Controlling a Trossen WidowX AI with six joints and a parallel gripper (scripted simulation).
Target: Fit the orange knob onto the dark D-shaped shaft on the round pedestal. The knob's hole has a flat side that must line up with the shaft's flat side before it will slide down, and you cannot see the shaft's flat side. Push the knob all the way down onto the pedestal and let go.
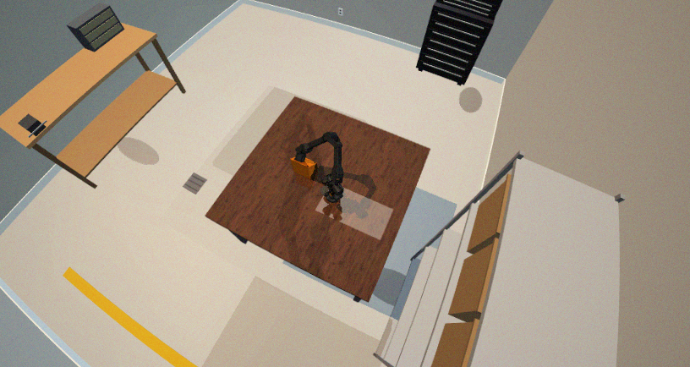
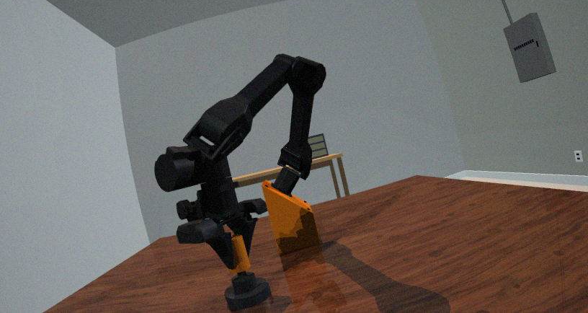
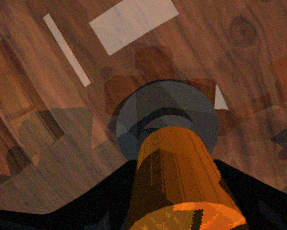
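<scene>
Right now my gripper tip is 2 cm below the orange knob. Also, from my gripper tip: dark pedestal 4 cm below.
</scene>
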